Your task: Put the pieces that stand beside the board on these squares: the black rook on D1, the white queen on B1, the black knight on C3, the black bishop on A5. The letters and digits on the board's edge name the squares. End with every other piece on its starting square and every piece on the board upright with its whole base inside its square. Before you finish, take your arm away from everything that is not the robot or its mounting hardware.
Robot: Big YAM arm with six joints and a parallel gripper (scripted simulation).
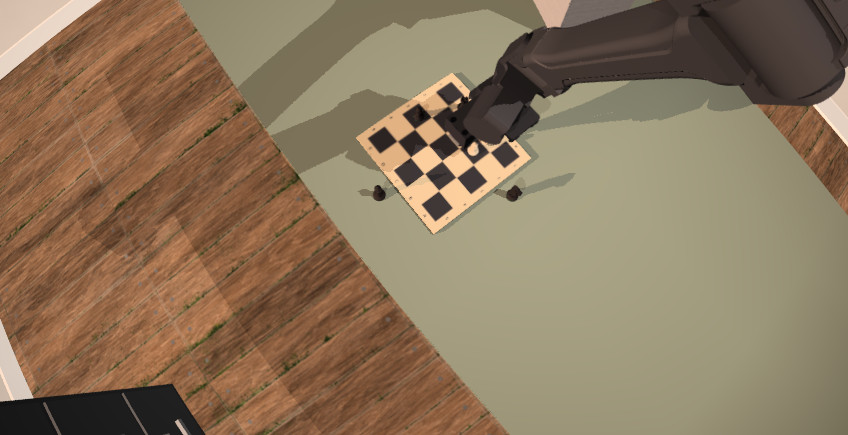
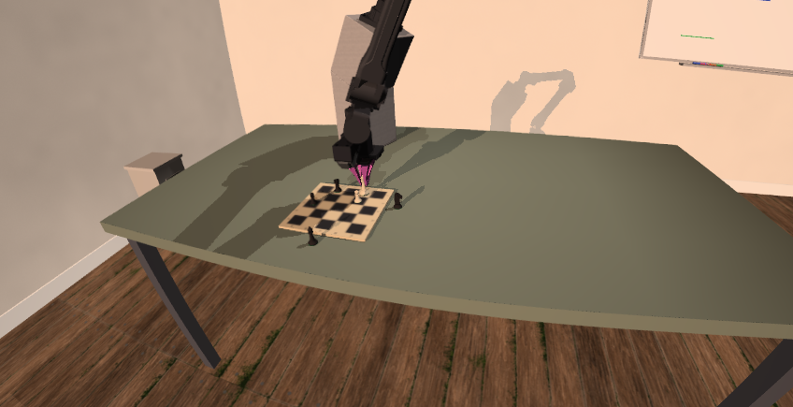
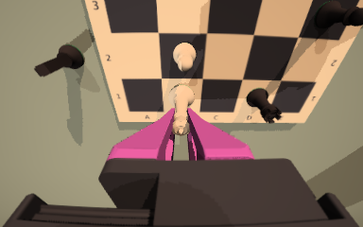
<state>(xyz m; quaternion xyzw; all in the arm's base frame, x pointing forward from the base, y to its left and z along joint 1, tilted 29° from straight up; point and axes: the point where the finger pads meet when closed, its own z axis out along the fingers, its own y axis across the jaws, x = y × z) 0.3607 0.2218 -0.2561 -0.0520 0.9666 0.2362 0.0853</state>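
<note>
My gripper is now 1 cm short of the white queen. Also, from my hand: small white piece (5 cm ahead, 2 cm below); chessboard (9 cm ahead, 3 cm to the right, 3 cm below).
</note>
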